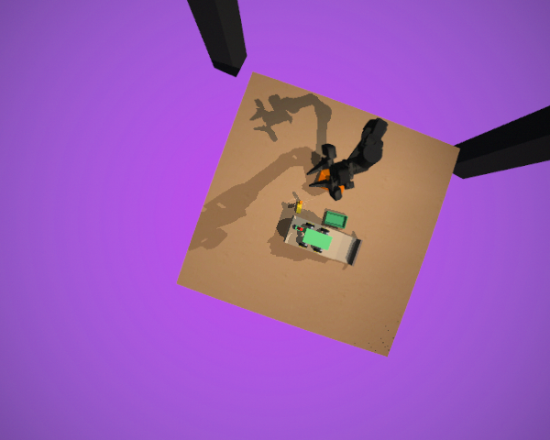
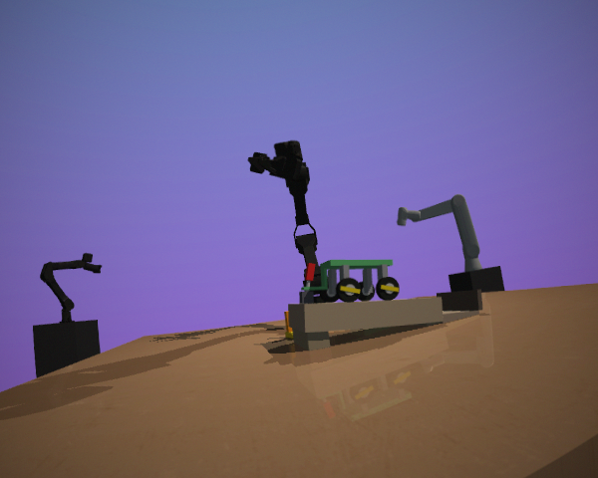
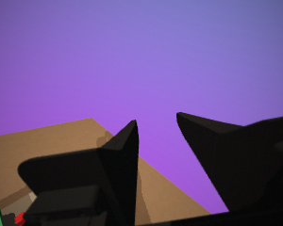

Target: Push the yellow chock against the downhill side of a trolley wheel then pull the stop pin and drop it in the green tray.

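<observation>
My gripper tip is now 4 cm short of the yellow chock, 5 cm to the right of it and 46 cm above it. Round my gripper tip: red-headed stop pin: 15 cm ahead, 8 cm to the left, 35 cm below; trolley: 16 cm ahead, 18 cm to the left, 37 cm below; dark end block: 14 cm ahead, 44 cm to the left, 45 cm below.
</observation>
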